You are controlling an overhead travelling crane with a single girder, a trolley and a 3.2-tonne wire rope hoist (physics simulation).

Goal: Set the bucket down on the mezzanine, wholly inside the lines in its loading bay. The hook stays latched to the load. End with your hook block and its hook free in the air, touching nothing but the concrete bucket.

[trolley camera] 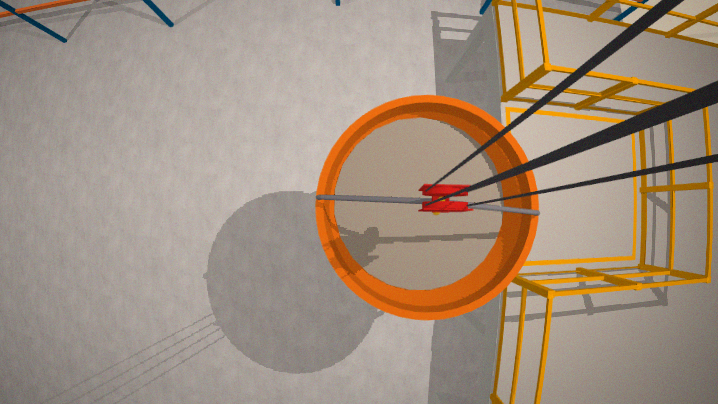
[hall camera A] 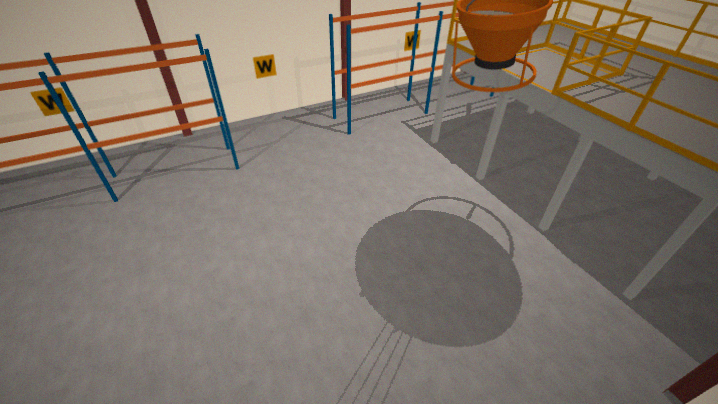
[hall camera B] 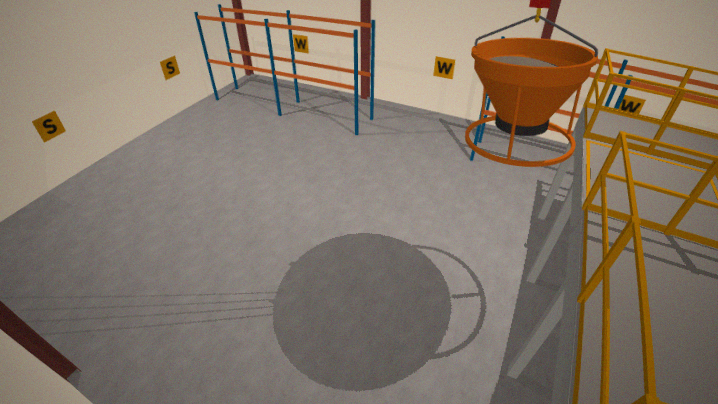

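The orange concrete bucket (hall camera A: pixel 502 37) (hall camera B: pixel 532 90) (trolley camera: pixel 419 303) hangs upright in the air, filled with grey concrete, its foot ring below. My hook (hall camera B: pixel 537 16) is latched to the bucket's grey bail, under the red hook block (hall camera B: pixel 540 3) (trolley camera: pixel 445 198). In hall camera A the hook does not show. The loading bay's yellow line (trolley camera: pixel 635 200) (hall camera B: pixel 588 160) is on the mezzanine (hall camera A: pixel 612 143) (hall camera B: pixel 677 321) (trolley camera: pixel 602 361). In the trolley view the bucket overlaps the mezzanine's edge and covers part of the bay's left side. Its exact height above the deck is hard to tell.
Yellow railings (hall camera A: pixel 647 95) (hall camera B: pixel 637 261) (trolley camera: pixel 672 188) flank the bay and stand on its far side. Blue and orange racks (hall camera A: pixel 215 110) (hall camera B: pixel 355 82) stand along the wall. The bucket's shadow (hall camera A: pixel 436 276) (hall camera B: pixel 361 311) (trolley camera: pixel 281 301) falls on the hall floor beside the mezzanine.
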